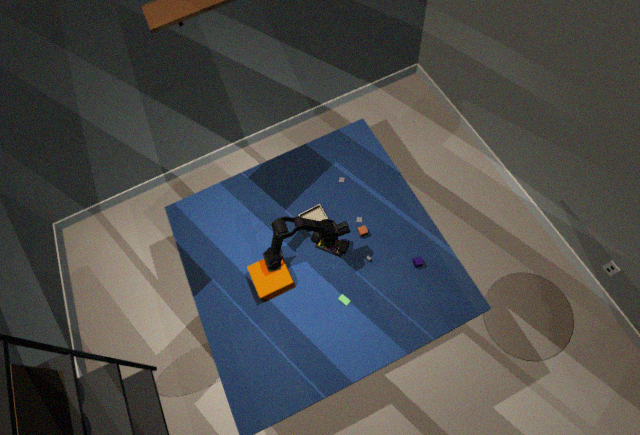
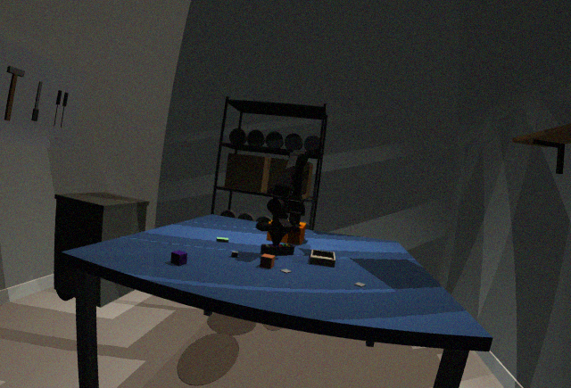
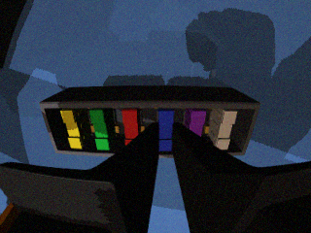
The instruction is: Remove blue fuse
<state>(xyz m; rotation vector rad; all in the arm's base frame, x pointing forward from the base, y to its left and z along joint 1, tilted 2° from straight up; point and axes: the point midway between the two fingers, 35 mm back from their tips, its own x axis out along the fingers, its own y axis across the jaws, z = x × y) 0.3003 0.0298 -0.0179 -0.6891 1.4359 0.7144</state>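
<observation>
The tray is 50 mm behind my gripper tip, 200 mm to the left of it and 30 mm below it. Round my gripper tip: purple cube: 400 mm ahead, 190 mm to the right, 20 mm below; then blue fuse: 10 mm below; then orange cube: 180 mm ahead, 40 mm to the left, 10 mm below.
</observation>
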